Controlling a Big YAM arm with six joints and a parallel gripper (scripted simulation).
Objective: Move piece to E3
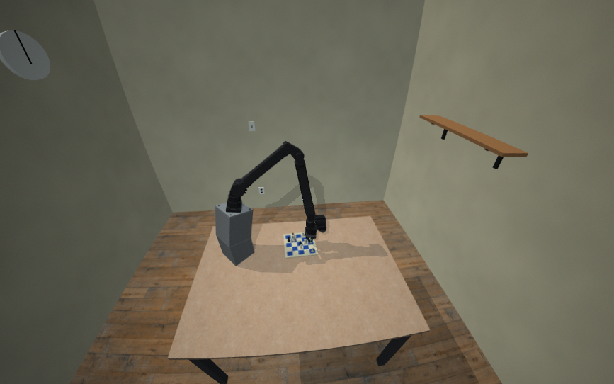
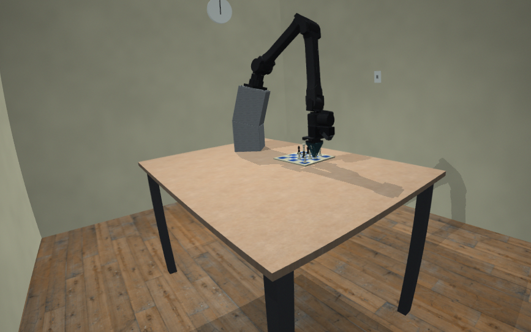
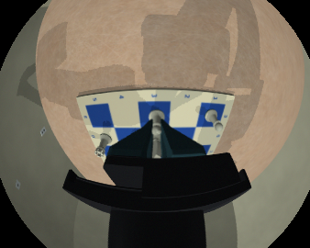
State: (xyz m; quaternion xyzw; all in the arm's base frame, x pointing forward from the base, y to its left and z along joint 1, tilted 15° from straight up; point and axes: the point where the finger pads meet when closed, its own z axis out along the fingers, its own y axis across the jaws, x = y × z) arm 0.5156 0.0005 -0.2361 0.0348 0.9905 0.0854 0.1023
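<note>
Right now the chessboard is 7 cm behind my hand, 1 cm to the left of it and 2 cm below it.
</note>
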